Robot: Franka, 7 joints.
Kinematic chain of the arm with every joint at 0, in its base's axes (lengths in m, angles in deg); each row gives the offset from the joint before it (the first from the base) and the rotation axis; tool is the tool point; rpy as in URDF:
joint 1: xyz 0 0 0.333 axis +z
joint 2: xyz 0 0 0 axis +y
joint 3: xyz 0 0 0.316 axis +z
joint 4: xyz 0.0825 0 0 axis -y
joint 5: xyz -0.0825 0 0.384 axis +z
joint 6: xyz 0 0 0 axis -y
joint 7: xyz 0.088 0 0 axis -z
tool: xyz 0 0 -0.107 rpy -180 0 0
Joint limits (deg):
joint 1: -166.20..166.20
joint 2: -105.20..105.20
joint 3: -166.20..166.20
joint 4: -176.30..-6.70
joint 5: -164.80..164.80
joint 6: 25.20..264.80
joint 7: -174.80..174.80
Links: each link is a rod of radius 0.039 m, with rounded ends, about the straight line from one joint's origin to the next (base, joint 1, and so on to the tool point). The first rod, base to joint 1, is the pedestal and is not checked.
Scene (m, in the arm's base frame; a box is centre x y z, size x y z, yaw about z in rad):
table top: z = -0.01
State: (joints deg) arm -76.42 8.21 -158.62 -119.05 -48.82 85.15 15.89
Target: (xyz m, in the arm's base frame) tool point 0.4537 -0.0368 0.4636
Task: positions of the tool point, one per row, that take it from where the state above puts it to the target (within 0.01 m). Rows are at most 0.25 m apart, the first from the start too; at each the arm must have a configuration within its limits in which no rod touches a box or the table.
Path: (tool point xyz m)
1: -0.3812 0.2943 0.4783
2: -0.4740 0.0923 0.4576
3: -0.4653 -0.1292 0.4398
4: -0.3576 -0.3222 0.4271
5: -0.1749 -0.4454 0.4211
6: 0.0423 -0.4727 0.4223
7: 0.2471 -0.3992 0.4306
8: 0.3947 -0.2421 0.4450
9: 0.4537 -0.0368 0.4636

